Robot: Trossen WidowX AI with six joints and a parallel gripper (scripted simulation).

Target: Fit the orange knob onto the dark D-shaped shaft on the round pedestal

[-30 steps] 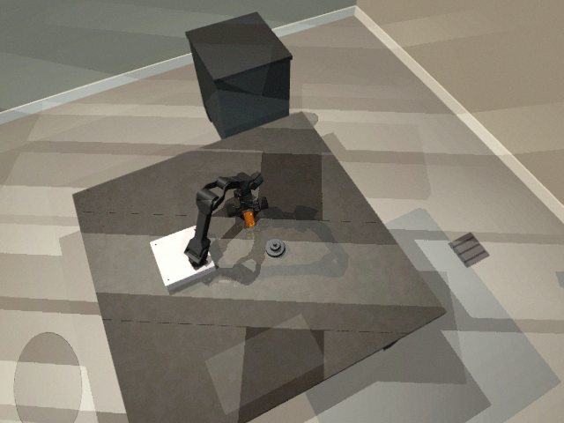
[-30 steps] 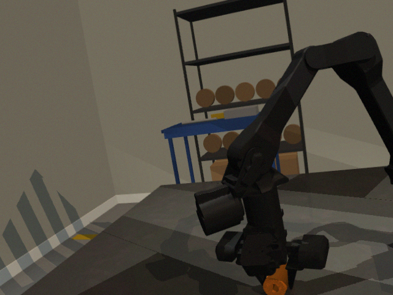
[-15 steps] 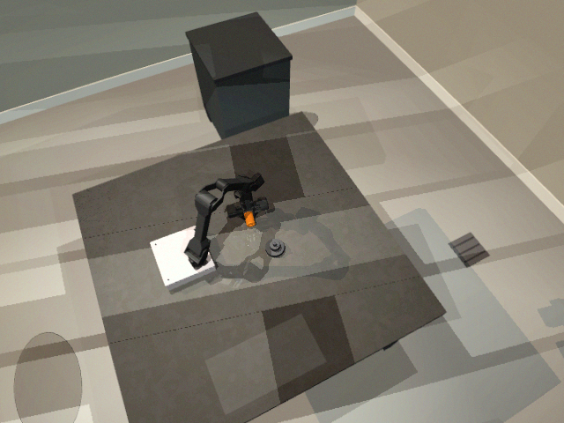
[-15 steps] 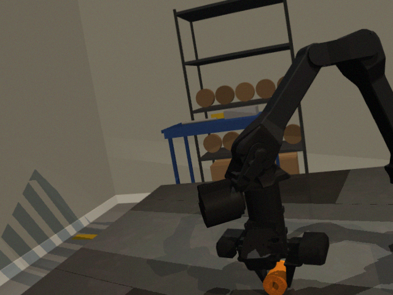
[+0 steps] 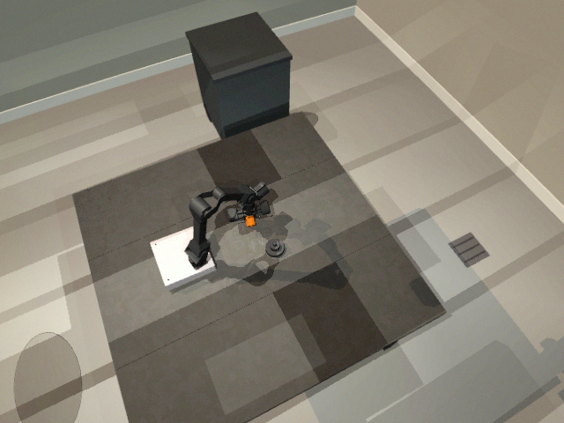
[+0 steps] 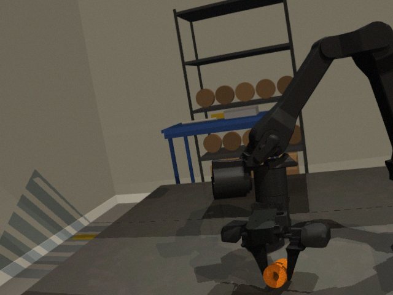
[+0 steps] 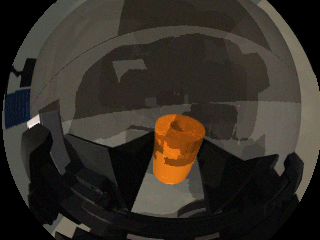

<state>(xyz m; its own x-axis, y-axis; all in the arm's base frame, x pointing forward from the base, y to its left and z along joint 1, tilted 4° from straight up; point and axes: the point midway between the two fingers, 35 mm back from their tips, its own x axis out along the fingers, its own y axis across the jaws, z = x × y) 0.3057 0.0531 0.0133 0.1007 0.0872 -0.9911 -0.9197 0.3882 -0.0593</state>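
The round dark pedestal is 19 cm to the right of my gripper tip and 1 cm above it. Round my gripper tip: orange knob 1 cm to the right, 1 cm above.
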